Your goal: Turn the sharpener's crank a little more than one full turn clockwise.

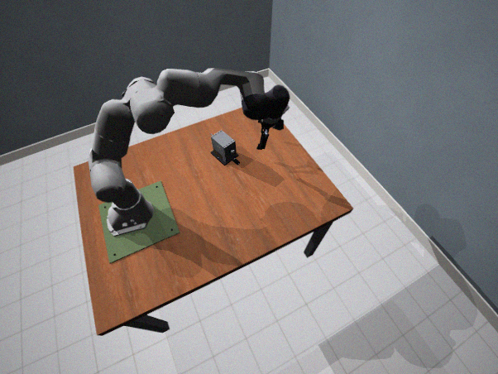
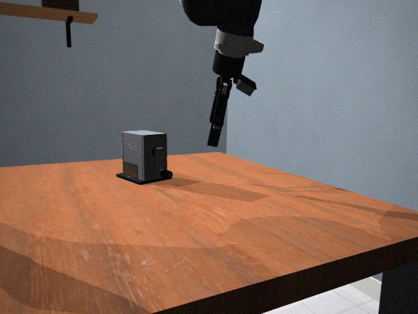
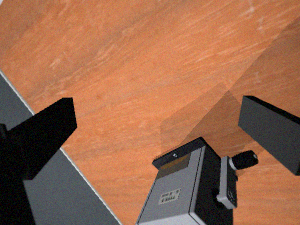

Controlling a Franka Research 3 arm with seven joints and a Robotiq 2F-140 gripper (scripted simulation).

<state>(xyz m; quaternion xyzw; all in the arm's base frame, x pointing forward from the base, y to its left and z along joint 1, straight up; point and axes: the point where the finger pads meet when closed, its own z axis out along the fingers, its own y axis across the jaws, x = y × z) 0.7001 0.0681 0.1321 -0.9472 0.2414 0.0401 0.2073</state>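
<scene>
Now: hand 15 cm past the crank, 10 cm above it and 1 cm to the left of it. Round my hand: knob (15 cm behind, 11 cm below, 2 cm to the right).
</scene>
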